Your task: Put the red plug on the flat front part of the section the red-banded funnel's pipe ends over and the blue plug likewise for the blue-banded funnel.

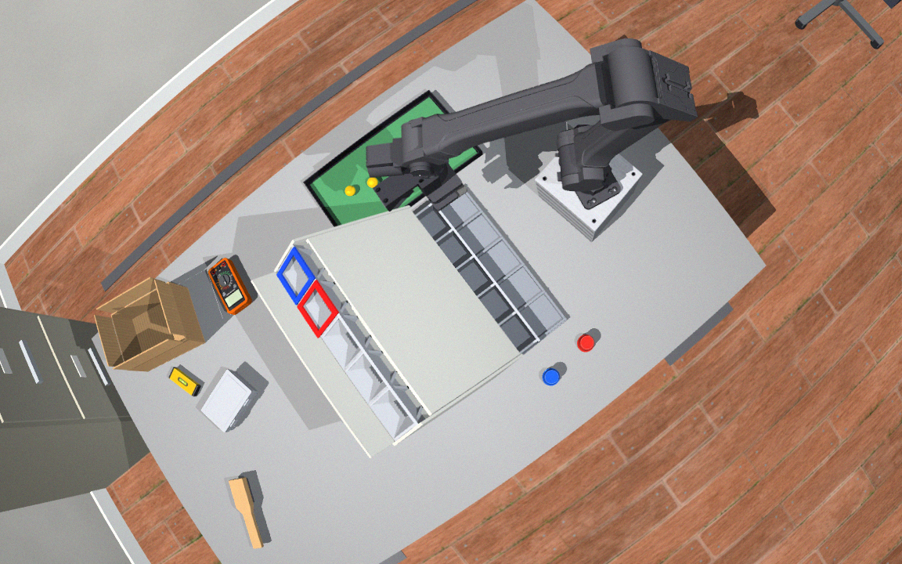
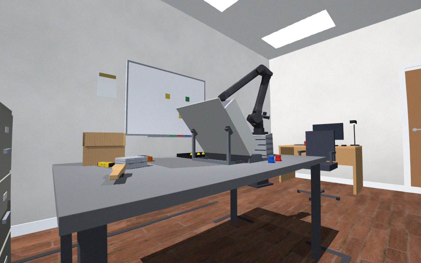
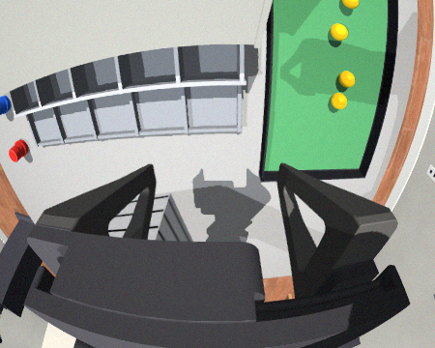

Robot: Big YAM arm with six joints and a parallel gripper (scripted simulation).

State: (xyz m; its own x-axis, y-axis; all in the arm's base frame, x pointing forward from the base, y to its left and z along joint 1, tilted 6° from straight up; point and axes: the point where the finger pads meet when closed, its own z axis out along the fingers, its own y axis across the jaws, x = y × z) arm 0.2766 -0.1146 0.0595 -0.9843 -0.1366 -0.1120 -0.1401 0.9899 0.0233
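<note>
My gripper is now 7 cm short of the green tray, 16 cm to the left of it and 20 cm above it. The rest, counted from my hand: multimeter (55 cm ahead, 10 cm to the right, 19 cm below); sloped cover (13 cm ahead, 18 cm to the left); grey case (67 cm ahead, 15 cm to the left, 18 cm below).
</note>
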